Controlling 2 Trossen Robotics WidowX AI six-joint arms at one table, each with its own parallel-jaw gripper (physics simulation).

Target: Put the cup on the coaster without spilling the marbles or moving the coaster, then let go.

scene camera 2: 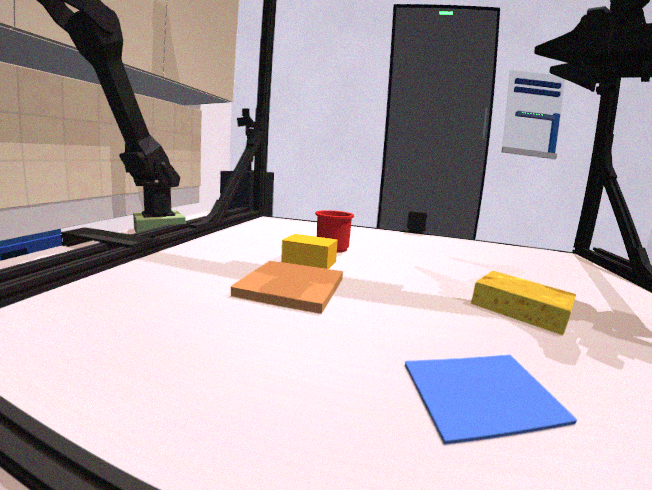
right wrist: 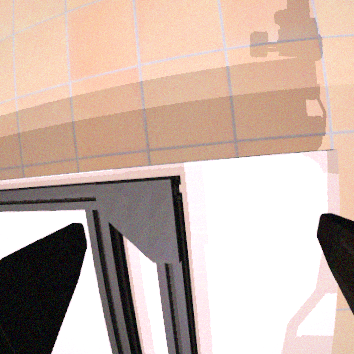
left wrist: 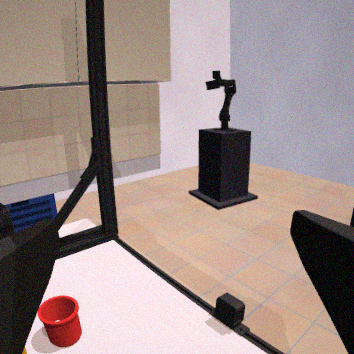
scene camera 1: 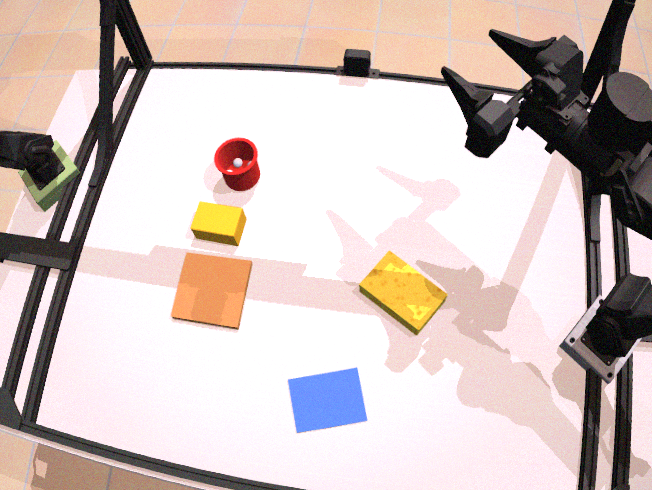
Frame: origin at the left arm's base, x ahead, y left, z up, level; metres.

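Where they show: left gripper, fingertip midpoint: point(scene camera 2: 542, 60) point(left wrist: 176, 227) point(scene camera 1: 466, 49); right gripper, fingertip midpoint: point(right wrist: 202, 230); left arm's base, origin of the base link: point(scene camera 1: 605, 338); right arm's base, origin of the base link: point(scene camera 2: 158, 214) point(scene camera 1: 46, 169).
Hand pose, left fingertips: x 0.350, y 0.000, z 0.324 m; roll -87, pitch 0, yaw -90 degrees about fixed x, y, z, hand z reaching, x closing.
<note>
Things, the pixels of their top centre, and the offset from my left fingertips. "pt": a spot on its surface instead.
- red cup, middle of its top: point(scene camera 1: 235, 155) point(scene camera 2: 334, 213) point(left wrist: 57, 308) 0.261 m ahead, 0.191 m left, 0.287 m down
- thicker orange square slab, middle of its top: point(scene camera 2: 291, 278) point(scene camera 1: 210, 288) 0.140 m ahead, 0.357 m left, 0.341 m down
- thin blue square, surface spot: point(scene camera 2: 487, 397) point(scene camera 1: 325, 406) pt 0.108 m back, 0.354 m left, 0.349 m down
- yellow block, middle of its top: point(scene camera 2: 310, 239) point(scene camera 1: 216, 218) 0.213 m ahead, 0.278 m left, 0.316 m down
- yellow spotted sponge, middle of its top: point(scene camera 2: 526, 287) point(scene camera 1: 403, 289) 0.068 m back, 0.159 m left, 0.323 m down
- small black box, surface spot: point(scene camera 1: 357, 62) point(left wrist: 226, 308) pt 0.277 m ahead, 0.097 m right, 0.309 m down
A red cup point(scene camera 1: 242, 179) point(scene camera 2: 333, 231) point(left wrist: 63, 331) stands upright toward the back left of the table in scene camera 1, with whitish marbles point(scene camera 1: 237, 162) inside. A thicker orange square slab point(scene camera 1: 210, 289) point(scene camera 2: 287, 284) and a thin blue square point(scene camera 1: 327, 400) point(scene camera 2: 487, 397) lie flat; I cannot tell for certain which is the coaster. Neither touches the cup. My left gripper point(scene camera 1: 467, 51) point(scene camera 2: 543, 60) point(left wrist: 176, 227) is open and empty, high at the upper right of scene camera 1, far from the cup. My right gripper point(right wrist: 202, 230) is open and empty, over the frame's corner.
A yellow block point(scene camera 1: 217, 221) point(scene camera 2: 308, 251) stands between the cup and the orange slab. A yellow spotted sponge point(scene camera 1: 403, 292) point(scene camera 2: 521, 301) lies right of the slab. Black rails point(scene camera 1: 231, 65) edge the table, with a small black box point(scene camera 1: 357, 62) point(left wrist: 229, 310) at the back.
</note>
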